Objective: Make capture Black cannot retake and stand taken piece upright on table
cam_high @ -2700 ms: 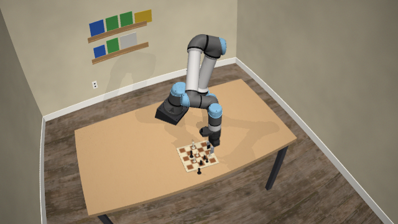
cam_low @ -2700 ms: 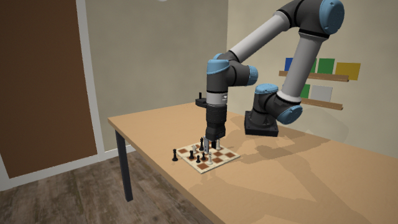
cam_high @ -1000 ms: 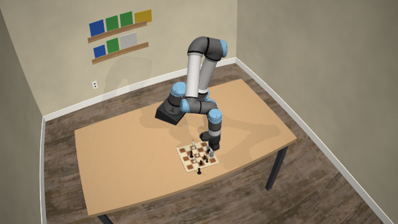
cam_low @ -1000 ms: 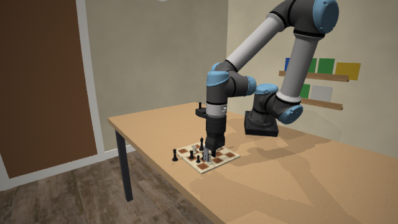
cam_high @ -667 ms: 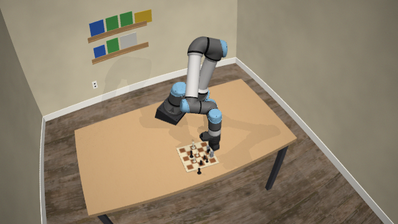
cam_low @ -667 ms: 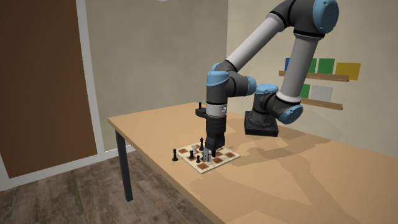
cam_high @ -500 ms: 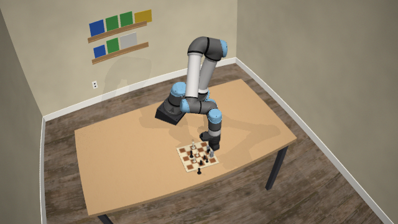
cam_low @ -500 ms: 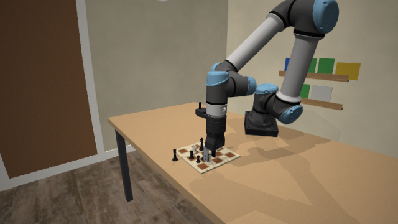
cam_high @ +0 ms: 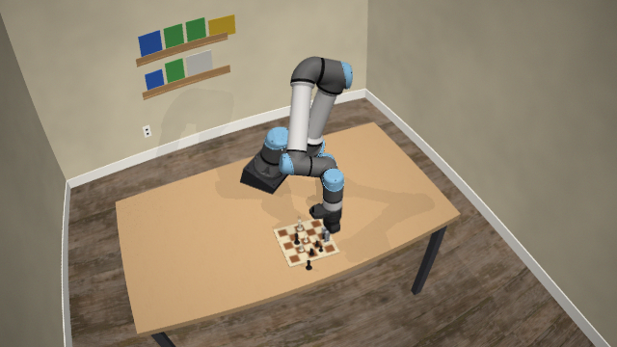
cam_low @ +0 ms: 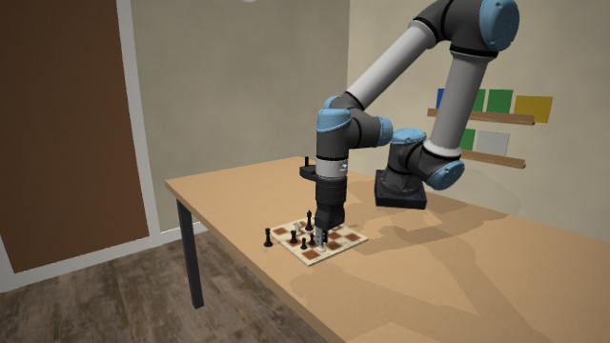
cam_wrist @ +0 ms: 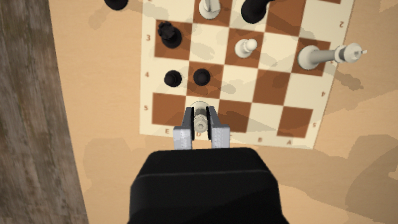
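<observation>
The white pawn is 50 mm behind my hand, 60 mm to the right of it and 30 mm below it. The rest, counted from my hand: chessboard 50 mm behind, 60 mm to the right, 40 mm below.
</observation>
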